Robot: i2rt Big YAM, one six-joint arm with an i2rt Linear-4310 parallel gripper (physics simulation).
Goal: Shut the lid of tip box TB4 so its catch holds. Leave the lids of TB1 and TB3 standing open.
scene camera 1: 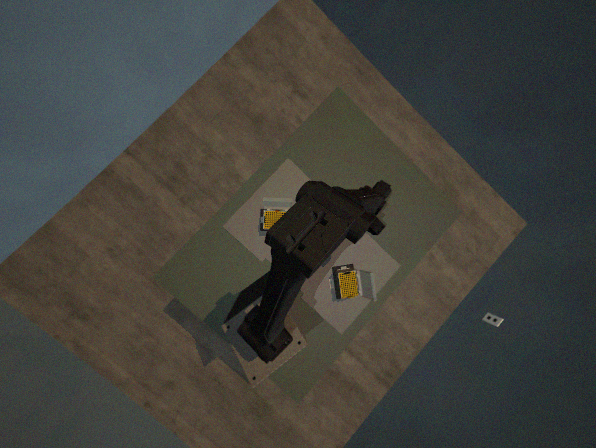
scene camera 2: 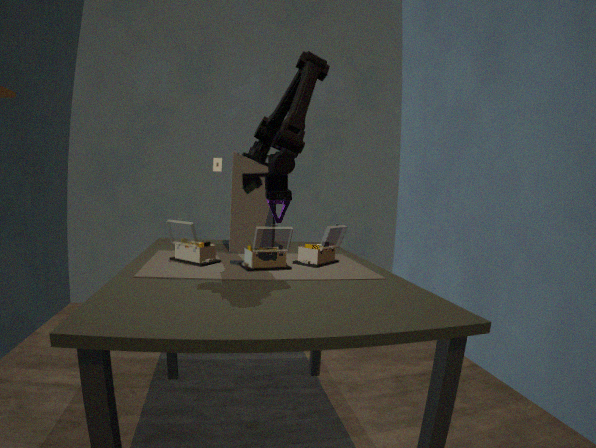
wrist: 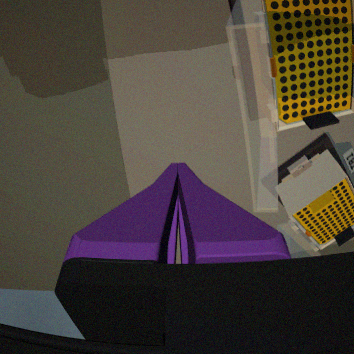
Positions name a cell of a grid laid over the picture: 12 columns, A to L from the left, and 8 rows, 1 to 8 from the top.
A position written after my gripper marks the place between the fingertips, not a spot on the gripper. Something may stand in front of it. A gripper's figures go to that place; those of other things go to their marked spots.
Scene:
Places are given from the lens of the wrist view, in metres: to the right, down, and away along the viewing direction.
my gripper (wrist: G4): 0.00, 0.00, 0.13
pale mat (wrist: F3): 0.00, -0.08, 0.28

